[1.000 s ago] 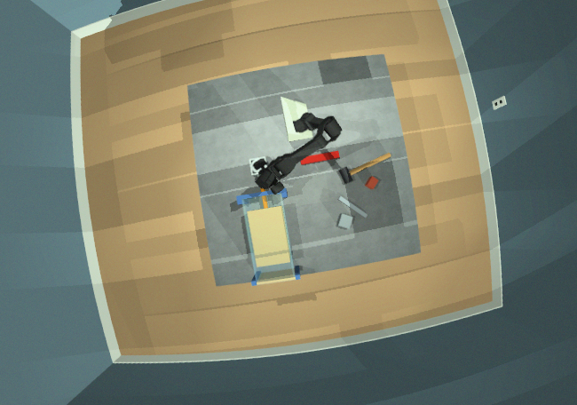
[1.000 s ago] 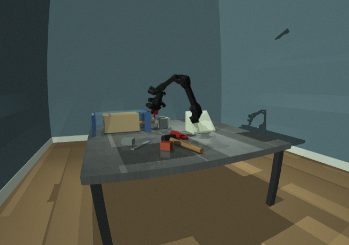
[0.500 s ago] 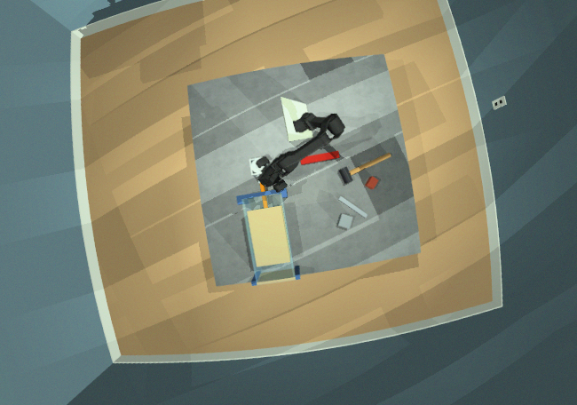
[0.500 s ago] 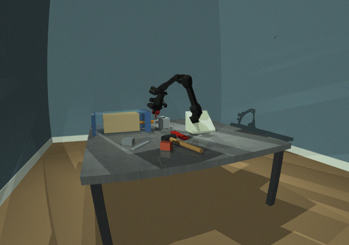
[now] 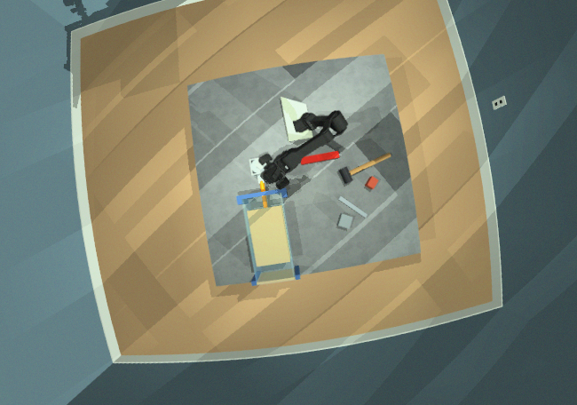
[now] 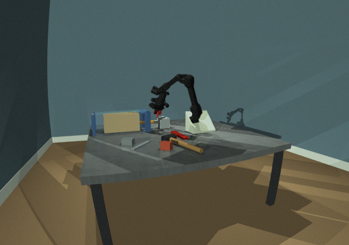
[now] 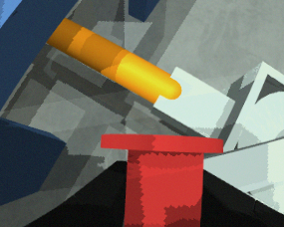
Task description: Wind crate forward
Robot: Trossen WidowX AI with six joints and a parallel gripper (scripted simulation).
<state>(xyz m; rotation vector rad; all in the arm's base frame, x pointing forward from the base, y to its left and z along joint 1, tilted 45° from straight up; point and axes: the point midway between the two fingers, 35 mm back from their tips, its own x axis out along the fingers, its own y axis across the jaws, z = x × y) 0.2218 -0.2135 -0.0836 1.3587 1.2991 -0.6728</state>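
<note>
My gripper tip is now 40 mm past the winch handle, 10 mm to the left of it and 30 mm above it. The rest, counted from my gripper tip: clear-panelled cubby: 320 mm ahead, 90 mm to the right, 20 mm below; grey winch: 100 mm behind, 50 mm to the right, 100 mm below; red spool-shaped handle grip: 10 mm behind, 10 mm to the left.
</note>
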